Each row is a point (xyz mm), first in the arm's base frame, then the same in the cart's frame.
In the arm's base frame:
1: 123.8 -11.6 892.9
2: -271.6 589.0 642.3
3: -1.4 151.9 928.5
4: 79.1 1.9 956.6
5: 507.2 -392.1 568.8
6: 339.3 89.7 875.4
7: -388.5 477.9 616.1
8: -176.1 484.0 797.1
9: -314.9 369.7 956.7
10: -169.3 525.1 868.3
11: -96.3 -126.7 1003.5
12: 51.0 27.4 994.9
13: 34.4 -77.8 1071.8
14: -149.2 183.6 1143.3
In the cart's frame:
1: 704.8 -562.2 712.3
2: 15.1 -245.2 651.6
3: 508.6 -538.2 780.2
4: 664.4 -609.7 760.9
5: 1221.8 -445.6 371.8
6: 814.9 -369.1 799.5
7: -12.8 -369.4 549.2
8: 162.7 -342.9 764.7
9: 129.2 -575.7 814.6
10: 147.2 -347.9 845.6
11: 604.4 -814.4 697.9
12: 628.8 -627.2 797.3
13: 682.9 -745.9 813.1
14: 383.2 -706.0 938.7

